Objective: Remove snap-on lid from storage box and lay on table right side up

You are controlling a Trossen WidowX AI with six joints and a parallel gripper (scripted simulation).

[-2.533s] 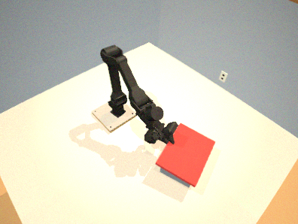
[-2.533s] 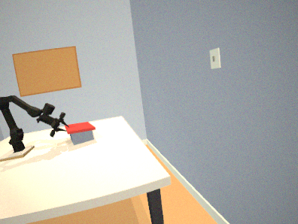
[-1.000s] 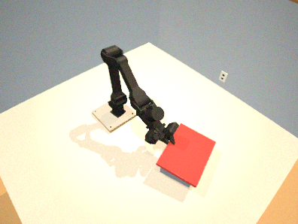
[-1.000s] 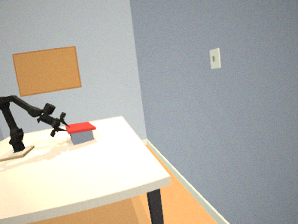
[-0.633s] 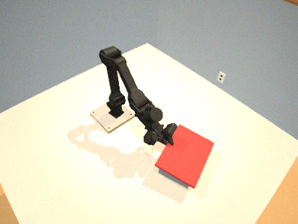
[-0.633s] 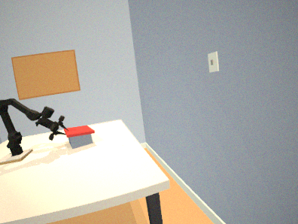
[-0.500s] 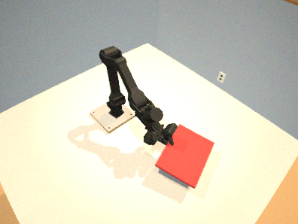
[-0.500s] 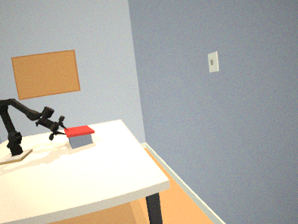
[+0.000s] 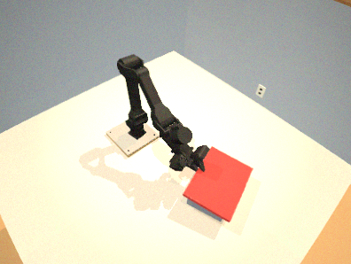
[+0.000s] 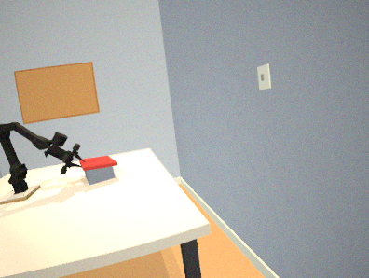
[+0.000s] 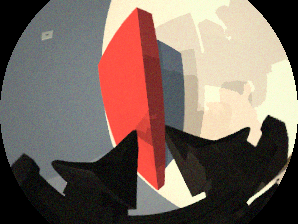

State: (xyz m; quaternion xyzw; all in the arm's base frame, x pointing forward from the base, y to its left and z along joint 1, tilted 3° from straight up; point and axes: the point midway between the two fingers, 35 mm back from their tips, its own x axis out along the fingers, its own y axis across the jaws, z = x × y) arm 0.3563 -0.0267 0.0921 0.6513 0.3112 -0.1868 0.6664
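Right now the red lid is 80 mm ahead of my gripper tip and 10 mm to the left of it. The rest, counted from my gripper tip: grey-blue storage box 70 mm ahead, 10 mm to the left, 50 mm below.
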